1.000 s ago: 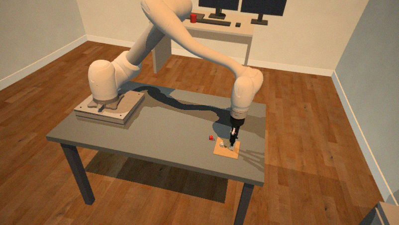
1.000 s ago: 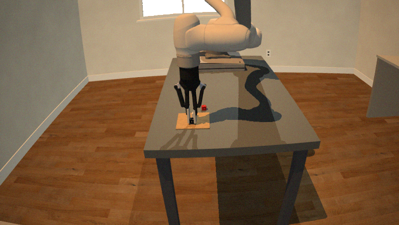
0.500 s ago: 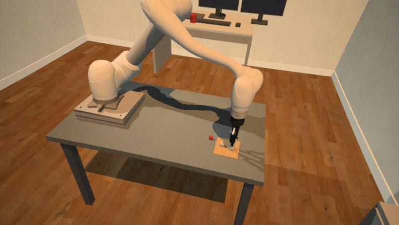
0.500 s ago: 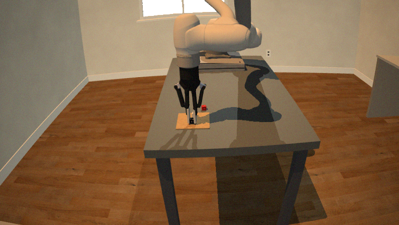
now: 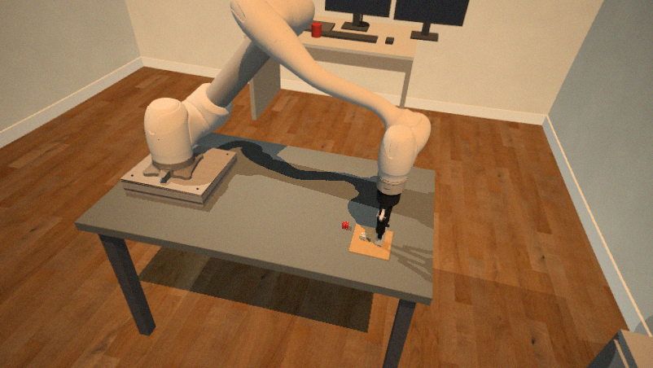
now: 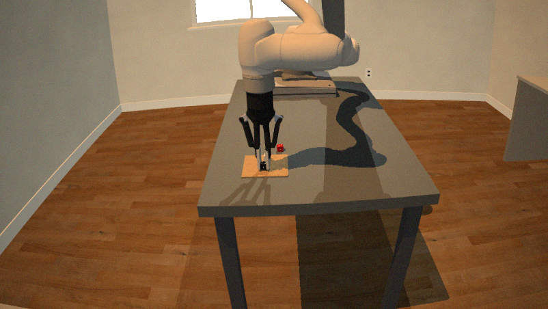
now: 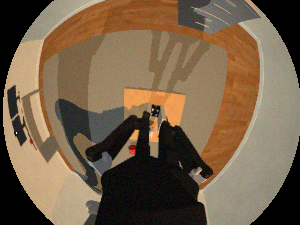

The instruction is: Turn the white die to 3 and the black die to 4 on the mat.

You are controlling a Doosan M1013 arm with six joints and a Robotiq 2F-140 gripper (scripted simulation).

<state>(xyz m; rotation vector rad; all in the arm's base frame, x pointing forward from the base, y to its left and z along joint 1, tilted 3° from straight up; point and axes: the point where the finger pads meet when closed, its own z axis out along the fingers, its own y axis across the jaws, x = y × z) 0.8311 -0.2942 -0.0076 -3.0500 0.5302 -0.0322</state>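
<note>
My gripper is now 30 mm above the black die. Also, from my hand: white die 60 mm behind, 30 mm below, 20 mm to the left; then orange mat 40 mm below, 30 mm behind, 10 mm to the left; then red die 120 mm behind, 70 mm to the left, 40 mm below.
</note>
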